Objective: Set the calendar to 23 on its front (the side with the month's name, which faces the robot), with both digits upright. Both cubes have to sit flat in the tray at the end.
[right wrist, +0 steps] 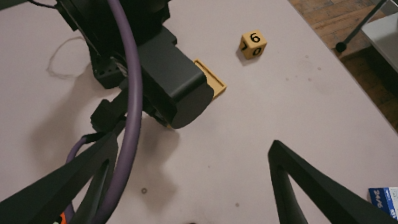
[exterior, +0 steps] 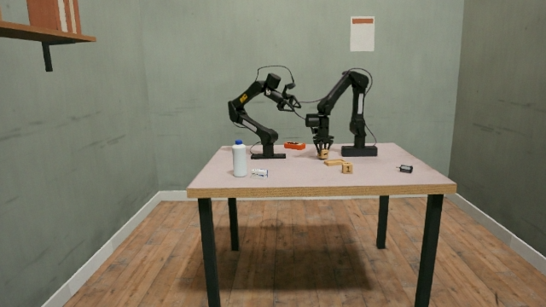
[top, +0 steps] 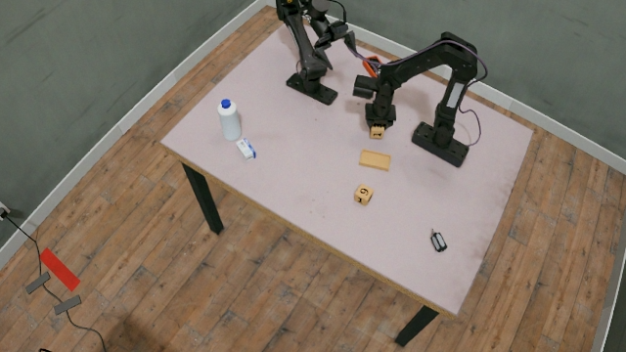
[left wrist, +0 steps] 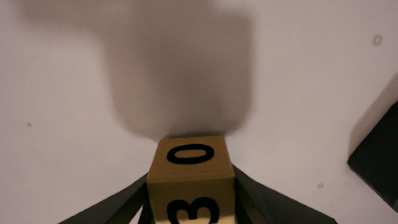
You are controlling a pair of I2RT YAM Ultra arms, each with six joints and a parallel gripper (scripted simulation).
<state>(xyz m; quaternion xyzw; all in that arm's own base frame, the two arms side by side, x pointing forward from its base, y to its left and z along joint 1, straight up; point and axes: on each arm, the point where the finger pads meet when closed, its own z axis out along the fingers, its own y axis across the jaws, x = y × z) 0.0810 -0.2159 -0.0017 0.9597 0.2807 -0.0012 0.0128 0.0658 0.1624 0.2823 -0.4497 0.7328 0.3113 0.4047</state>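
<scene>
My left gripper is now 25 cm short of the number cube, 8 cm to the right of it and 1 cm above it. Also, from my left hand: wooden tray 10 cm ahead, 5 cm to the left, 3 cm below; white bottle 43 cm to the right, 26 cm ahead, 4 cm above; black object 35 cm to the left, 27 cm ahead, 2 cm below.
</scene>
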